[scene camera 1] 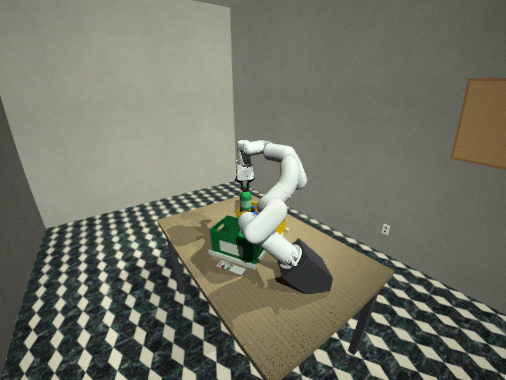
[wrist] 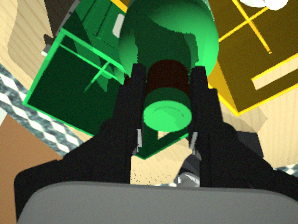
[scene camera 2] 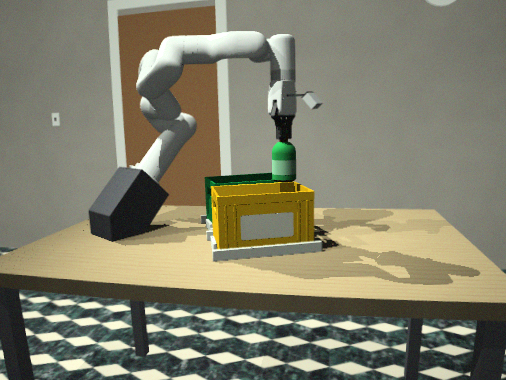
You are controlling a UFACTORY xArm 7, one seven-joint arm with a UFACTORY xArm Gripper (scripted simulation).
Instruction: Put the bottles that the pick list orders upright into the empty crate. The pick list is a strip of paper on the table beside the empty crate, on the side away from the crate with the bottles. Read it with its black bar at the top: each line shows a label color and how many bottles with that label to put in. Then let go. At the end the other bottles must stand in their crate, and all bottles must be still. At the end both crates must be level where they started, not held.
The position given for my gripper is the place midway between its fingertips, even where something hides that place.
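A green crate point(scene camera 1: 224, 241) is visible. My gripper point(scene camera 2: 283, 139) is visible too, and the wrist view also shows the gripper point(wrist: 167, 82).
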